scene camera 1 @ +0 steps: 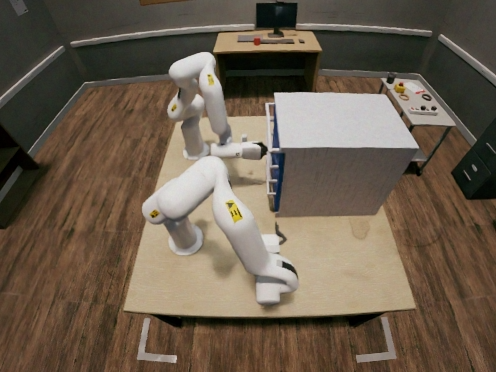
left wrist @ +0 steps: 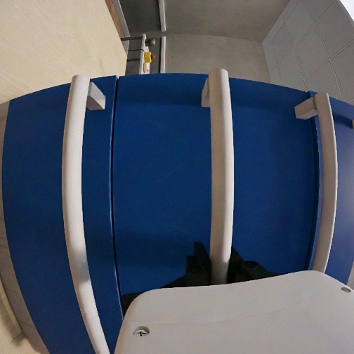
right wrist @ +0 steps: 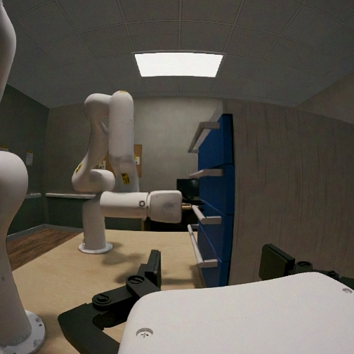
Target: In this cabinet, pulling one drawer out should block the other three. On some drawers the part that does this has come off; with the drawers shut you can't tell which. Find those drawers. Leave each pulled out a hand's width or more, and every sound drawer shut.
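Observation:
The cabinet (scene camera 1: 345,120) (right wrist: 285,190) has four blue drawers stacked one above another, each with a long pale bar handle. Their fronts look flush, with no drawer visibly pulled out. My left gripper (scene camera 1: 267,150) (left wrist: 208,256) is shut on the handle (left wrist: 221,165) (right wrist: 207,219) of the second drawer from the bottom (left wrist: 160,165), a black finger on each side of the bar. The bottom drawer's handle (left wrist: 73,165) and the third drawer's handle (left wrist: 328,165) stand on either side of it. My right gripper (right wrist: 213,264) (scene camera 1: 281,234) is open and empty, below the cabinet in the scene view.
The cabinet stands on the wooden table (scene camera 1: 330,280). The right arm (scene camera 1: 235,215) reaches across the table's lower part in the scene view. A desk with a monitor (scene camera 1: 276,16) is at the back, and a wheeled cart with small items stands beyond the cabinet at the right.

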